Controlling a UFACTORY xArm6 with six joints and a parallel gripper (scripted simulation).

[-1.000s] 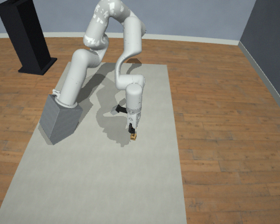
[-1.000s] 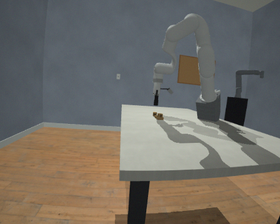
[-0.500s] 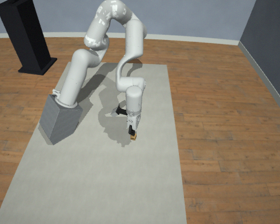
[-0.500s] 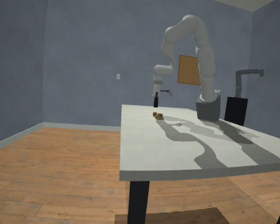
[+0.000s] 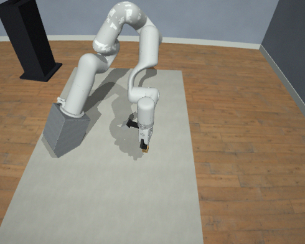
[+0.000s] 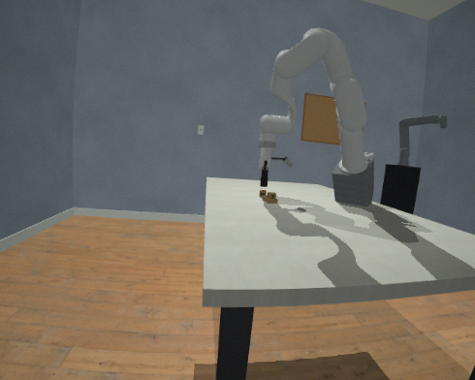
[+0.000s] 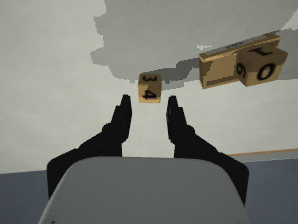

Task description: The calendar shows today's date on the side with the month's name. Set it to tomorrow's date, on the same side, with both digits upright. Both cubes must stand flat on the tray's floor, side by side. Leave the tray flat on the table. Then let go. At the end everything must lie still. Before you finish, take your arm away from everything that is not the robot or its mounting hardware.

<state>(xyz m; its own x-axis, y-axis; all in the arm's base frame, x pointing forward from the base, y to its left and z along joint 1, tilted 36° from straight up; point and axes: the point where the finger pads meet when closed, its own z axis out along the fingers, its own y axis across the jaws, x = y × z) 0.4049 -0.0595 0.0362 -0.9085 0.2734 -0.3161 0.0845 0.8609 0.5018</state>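
Now: hand 5 cm above the wooden digit cube. The rest, counted from my hand: wooden calendar tray 10 cm to the left, 6 cm below, 2 cm behind.
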